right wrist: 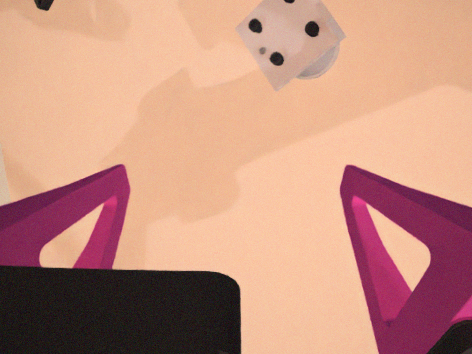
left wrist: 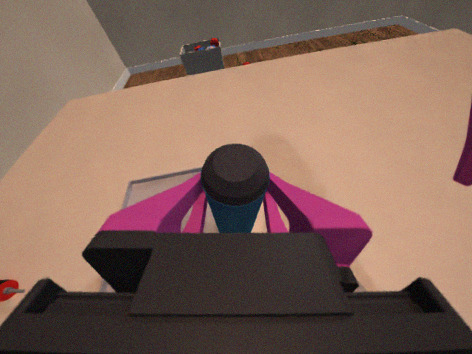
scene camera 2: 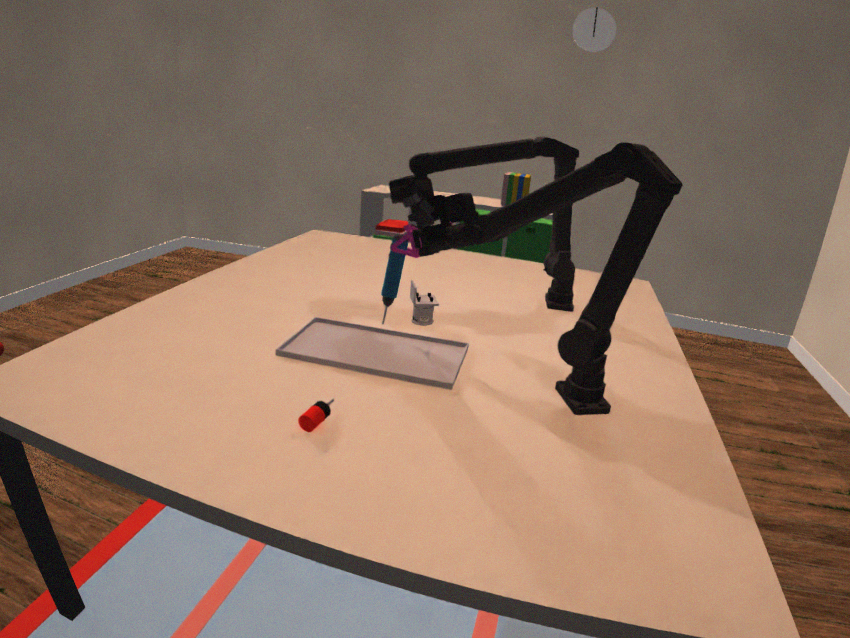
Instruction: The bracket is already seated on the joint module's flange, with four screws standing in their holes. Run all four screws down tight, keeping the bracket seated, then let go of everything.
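Places are measured from the left arm's base along level axes (x down, y ahead, z right), in millimetres.
Pixels of known places: left gripper, fingertip midpoint: (left wrist: 235, 177) (scene camera 2: 394, 248); right gripper, fingertip midpoint: (right wrist: 235, 176); left arm's base at its link origin: (scene camera 2: 581, 399); right arm's base at its link origin: (scene camera 2: 558, 304).
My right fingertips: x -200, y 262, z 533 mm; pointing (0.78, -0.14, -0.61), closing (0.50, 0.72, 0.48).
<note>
Ahead of a thing's pixels: the offset from my right fingertips to its middle.
My left gripper (scene camera 2: 406, 243) (left wrist: 235, 177) is shut on the blue screwdriver {dx +63, dy +129, dz -160 mm} (scene camera 2: 392, 273) (left wrist: 235, 217). The screwdriver hangs tip down, tilted a little, and its tip is beside the joint module, apart from the screws. The pale bracket {dx +119, dy +30, dz -100 mm} (scene camera 2: 426, 300) (right wrist: 290, 42) sits on top of the grey joint module {dx +169, dy +30, dz -100 mm} (scene camera 2: 422, 315) (right wrist: 322, 65), its upright wall cut off in the right wrist view. Dark screw heads {dx +132, dy +48, dz -83 mm} (right wrist: 312, 28) show on its plate; how deep they sit is unclear. My right gripper (right wrist: 235, 176) is open and empty, above the table to one side of the bracket.
A shallow grey tray {dx +192, dy +173, dz -300 mm} (scene camera 2: 363, 370) (left wrist: 165, 176) lies in front of the joint module. A short red screwdriver {dx +184, dy +294, dz -587 mm} (scene camera 2: 313, 416) (left wrist: 7, 290) lies on the table beyond the tray. One right finger (left wrist: 465, 167) shows at the left wrist view's right edge. Both arms reach close together above the module.
</note>
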